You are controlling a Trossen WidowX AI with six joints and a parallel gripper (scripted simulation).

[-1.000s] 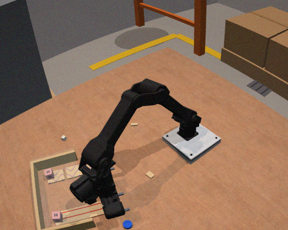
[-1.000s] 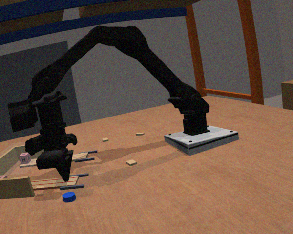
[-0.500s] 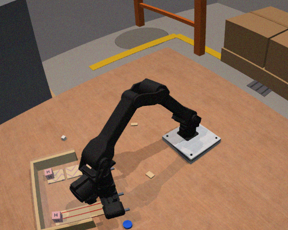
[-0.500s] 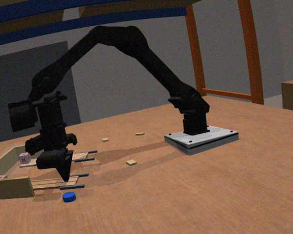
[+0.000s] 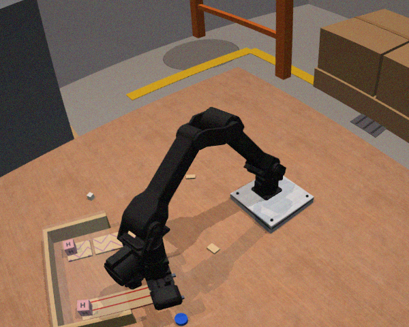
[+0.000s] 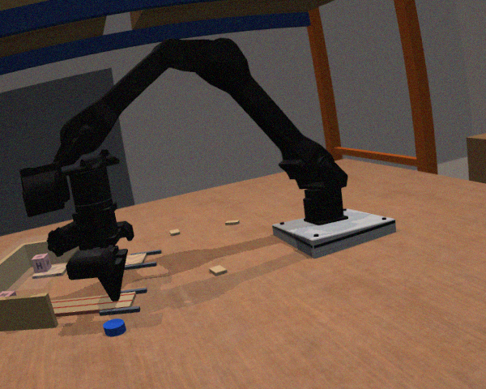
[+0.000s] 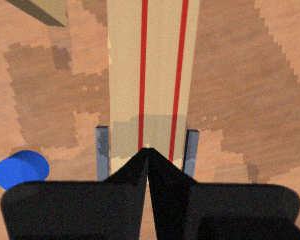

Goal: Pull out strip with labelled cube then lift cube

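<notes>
My gripper tip is now 10 mm short of the blue disc and 100 mm to the right of it. The rest, counted from my gripper tip: white cube 400 mm to the right.
</notes>
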